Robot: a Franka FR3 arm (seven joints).
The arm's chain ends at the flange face. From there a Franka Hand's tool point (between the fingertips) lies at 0.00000 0.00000 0.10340 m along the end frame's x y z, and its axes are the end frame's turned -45 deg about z.
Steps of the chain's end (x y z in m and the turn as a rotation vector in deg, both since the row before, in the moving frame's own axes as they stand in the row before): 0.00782 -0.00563 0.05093 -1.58 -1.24 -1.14; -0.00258 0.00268 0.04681 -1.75 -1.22 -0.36; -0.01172 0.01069 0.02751 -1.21 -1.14 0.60; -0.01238 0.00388 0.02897 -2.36 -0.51 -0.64
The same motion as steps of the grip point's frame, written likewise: 0.00592 0.00202 0.05087 -0.24 -1.99 -1.14; -0.00751 0.00076 0.04674 -0.37 -2.10 -0.36; -0.01885 -0.00065 0.02747 -0.05 -1.66 0.60; -0.01515 -0.00363 0.02888 -1.31 -2.03 -0.64
